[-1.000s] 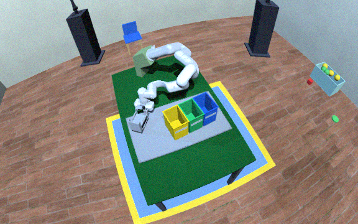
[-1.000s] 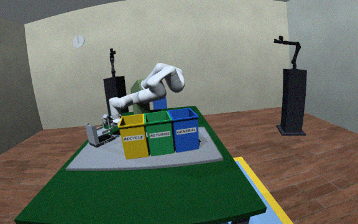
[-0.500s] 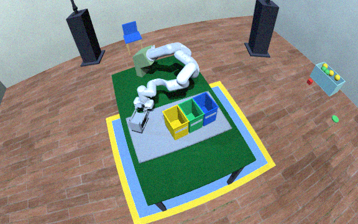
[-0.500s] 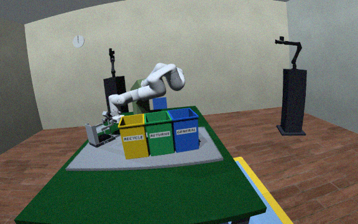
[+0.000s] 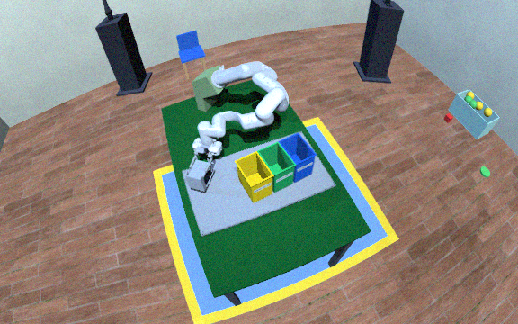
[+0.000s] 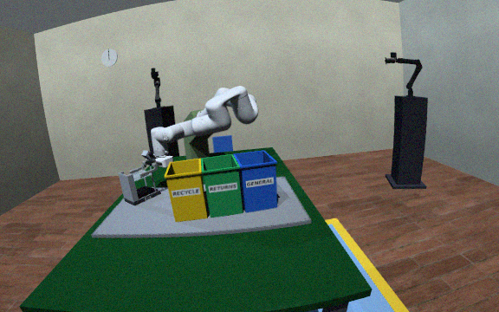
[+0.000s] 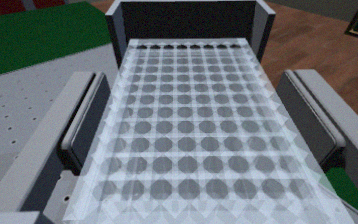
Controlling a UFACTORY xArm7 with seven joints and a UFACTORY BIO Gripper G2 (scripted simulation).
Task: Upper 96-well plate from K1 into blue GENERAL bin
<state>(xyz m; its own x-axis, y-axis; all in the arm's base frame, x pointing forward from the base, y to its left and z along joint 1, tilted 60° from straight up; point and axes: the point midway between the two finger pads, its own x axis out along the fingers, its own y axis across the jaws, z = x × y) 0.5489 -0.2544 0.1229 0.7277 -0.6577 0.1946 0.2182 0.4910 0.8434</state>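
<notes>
The dark plate is 9 cm below my hand, 2 cm ahead of it and 1 cm to the right of it. The rest, counted from my hand: green returns bin (42 cm to the left, 3 cm below); clear 96-well plate (2 cm ahead, 1 cm to the right, 1 cm below); yellow recycle bin (30 cm to the left, 6 cm ahead, 3 cm below).
</notes>
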